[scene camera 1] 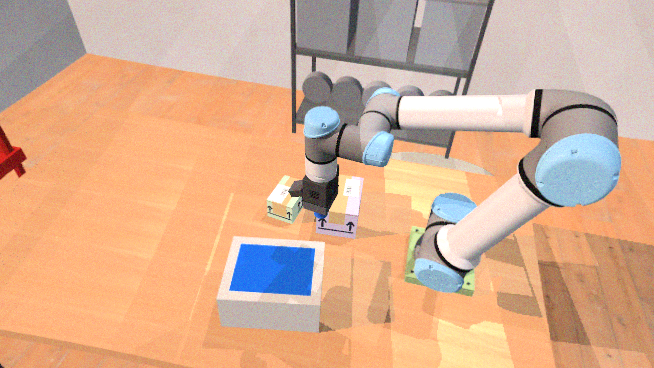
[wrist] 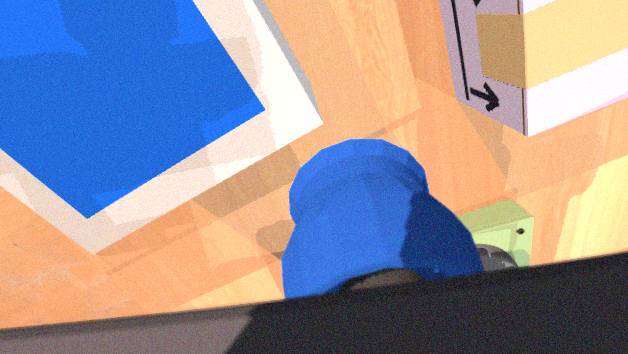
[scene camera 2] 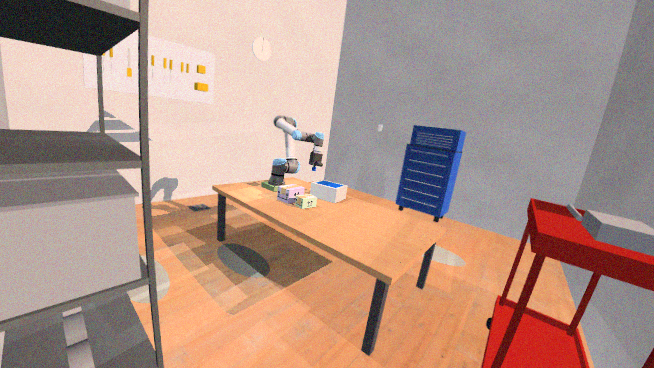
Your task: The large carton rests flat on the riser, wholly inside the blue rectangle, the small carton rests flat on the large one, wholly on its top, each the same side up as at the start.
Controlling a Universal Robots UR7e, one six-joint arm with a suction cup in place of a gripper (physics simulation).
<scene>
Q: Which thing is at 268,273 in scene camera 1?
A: A riser.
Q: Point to the suction cup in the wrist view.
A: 361,205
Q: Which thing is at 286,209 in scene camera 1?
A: A small carton.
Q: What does the suction cup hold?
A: Nothing.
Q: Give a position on a large carton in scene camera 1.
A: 342,219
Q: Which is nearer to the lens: the large carton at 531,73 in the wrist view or the riser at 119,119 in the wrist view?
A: The riser.
</scene>
